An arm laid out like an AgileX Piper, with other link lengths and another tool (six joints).
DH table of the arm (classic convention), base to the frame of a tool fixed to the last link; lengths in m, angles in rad. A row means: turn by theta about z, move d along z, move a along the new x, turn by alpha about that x. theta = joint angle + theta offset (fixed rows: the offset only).
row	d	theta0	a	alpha
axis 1	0.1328	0.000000	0.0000	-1.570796
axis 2	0.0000	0.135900	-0.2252	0.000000
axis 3	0.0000	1.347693	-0.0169	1.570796
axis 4	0.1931	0.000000	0.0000	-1.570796
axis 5	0.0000	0.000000	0.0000	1.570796
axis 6	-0.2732	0.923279	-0.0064	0.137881
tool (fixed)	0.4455	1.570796	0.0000	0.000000
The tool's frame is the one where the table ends.
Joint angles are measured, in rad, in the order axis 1, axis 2, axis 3, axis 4, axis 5, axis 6. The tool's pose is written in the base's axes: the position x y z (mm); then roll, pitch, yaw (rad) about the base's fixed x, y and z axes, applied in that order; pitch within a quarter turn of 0, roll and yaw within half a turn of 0. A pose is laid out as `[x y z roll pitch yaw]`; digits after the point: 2 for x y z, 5 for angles.
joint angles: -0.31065, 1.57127, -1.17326, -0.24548, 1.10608, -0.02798
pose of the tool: [171.55 -142.53 155.01 2.86586 0.16779 0.41610]
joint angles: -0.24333, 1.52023, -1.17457, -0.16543, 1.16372, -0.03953
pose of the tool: [171.78 -116.24 160.77 2.92452 0.12522 0.46943]
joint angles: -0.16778, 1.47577, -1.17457, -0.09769, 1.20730, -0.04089
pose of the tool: [172.17 -90.48 165.67 2.97305 0.08272 0.52994]
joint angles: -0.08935, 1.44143, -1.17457, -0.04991, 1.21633, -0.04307
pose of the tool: [176.27 -68.49 169.48 2.99260 0.03370 0.60166]
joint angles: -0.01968, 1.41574, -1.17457, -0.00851, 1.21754, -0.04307
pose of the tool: [179.23 -48.94 172.14 3.00861 -0.01113 0.66460]
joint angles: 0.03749, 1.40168, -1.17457, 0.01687, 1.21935, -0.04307
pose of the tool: [180.53 -34.28 173.59 3.02038 -0.03647 0.71778]
